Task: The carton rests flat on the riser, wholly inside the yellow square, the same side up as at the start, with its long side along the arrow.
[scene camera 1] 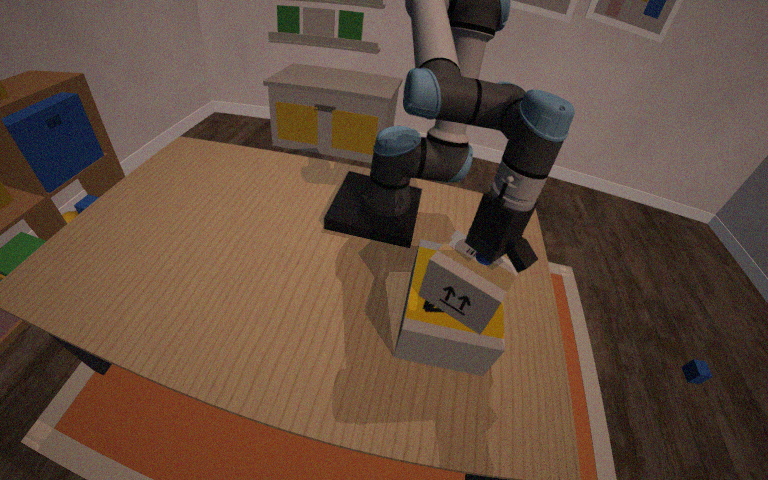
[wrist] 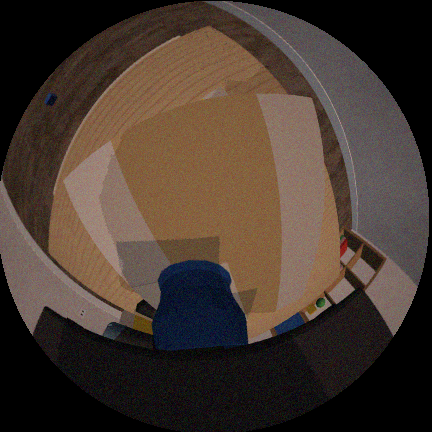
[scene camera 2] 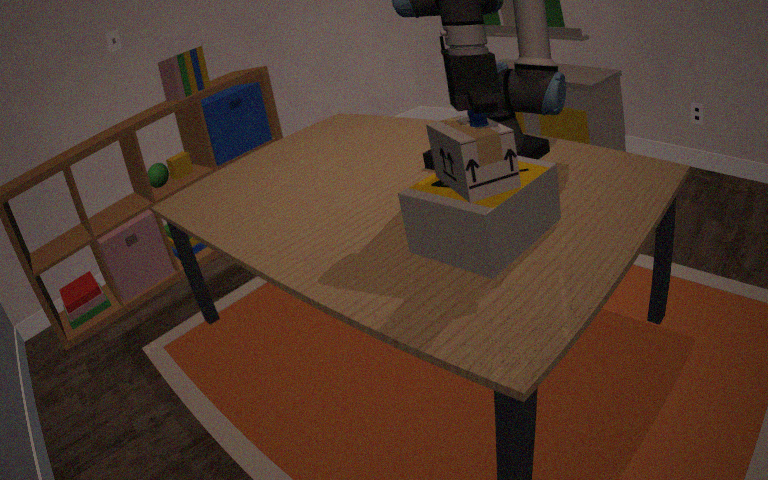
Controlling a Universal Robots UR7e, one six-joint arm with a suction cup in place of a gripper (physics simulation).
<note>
My suction cup (wrist: 196, 308) is stuck to a carton (scene camera 2: 476, 162), which still rests on a grey riser (scene camera 2: 483, 237).
The carton shows as well in scene camera 1 (scene camera 1: 455, 282) and in the wrist view (wrist: 238, 180).
</note>
